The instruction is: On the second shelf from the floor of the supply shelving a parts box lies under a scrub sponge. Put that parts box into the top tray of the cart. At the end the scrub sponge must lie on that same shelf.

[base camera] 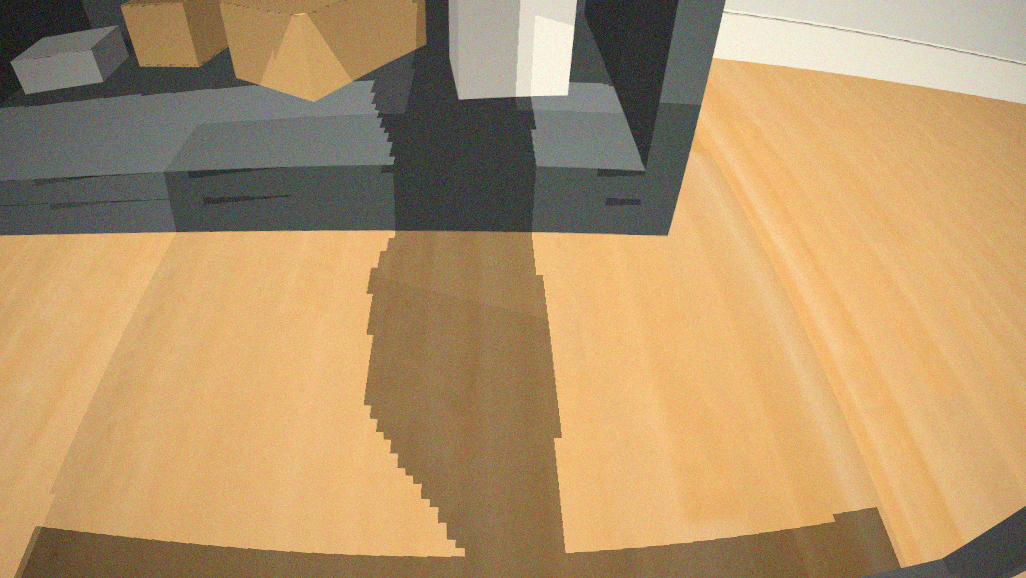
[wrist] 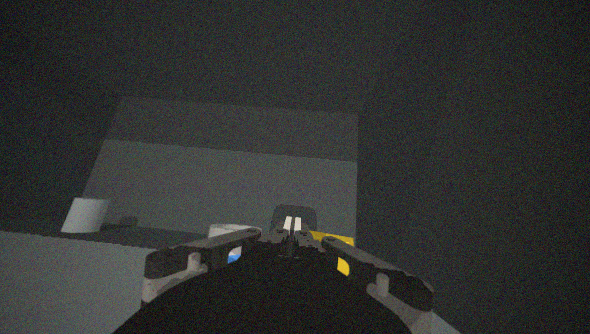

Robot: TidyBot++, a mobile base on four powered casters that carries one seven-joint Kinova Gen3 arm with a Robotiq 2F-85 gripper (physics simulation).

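Frame: origin at the arm's base, x ahead, y left, z up, level; centimetres.
Seen in the pictures: gripper, fingertip midpoint: (wrist: 292, 227).
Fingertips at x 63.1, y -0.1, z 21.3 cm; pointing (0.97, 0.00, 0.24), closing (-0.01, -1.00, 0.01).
Note:
Offsets run from my fingertips to a thing's middle. "pt": to the spot under its first point.
My gripper (wrist: 292, 227) is shut and empty in the wrist view, its two pale fingertips together. The yellow scrub sponge {pt dx +10.8, dy -7.8, dz -5.4 cm} (wrist: 343, 266) shows to the right of the fingertips and through a gap in the right finger linkage; the gripper hides most of it. A bit of the blue parts box {dx +1.6, dy +1.0, dz -5.7 cm} (wrist: 234, 257) shows through the gap in the left finger linkage; the rest is hidden, so I cannot tell how box and sponge touch. The supply shelving (base camera: 459, 201) stands across the top of the base camera view. The cart's top tray does not show.
A pale cylinder {dx +24.5, dy +46.9, dz -4.2 cm} (wrist: 85, 215) stands at the left in the wrist view, and a whitish item {dx +20.5, dy +11.4, dz -5.3 cm} (wrist: 227, 229) left of the fingers. Low on the shelving are a grey box {dx +19.9, dy +57.9, dz -50.9 cm} (base camera: 61, 70), cardboard boxes {dx +26.0, dy +40.2, dz -48.9 cm} (base camera: 161, 35) {dx +16.5, dy +17.6, dz -48.4 cm} (base camera: 308, 61) and a white box {dx +10.0, dy -4.1, dz -46.9 cm} (base camera: 491, 50). A wall (base camera: 897, 61) is at right.

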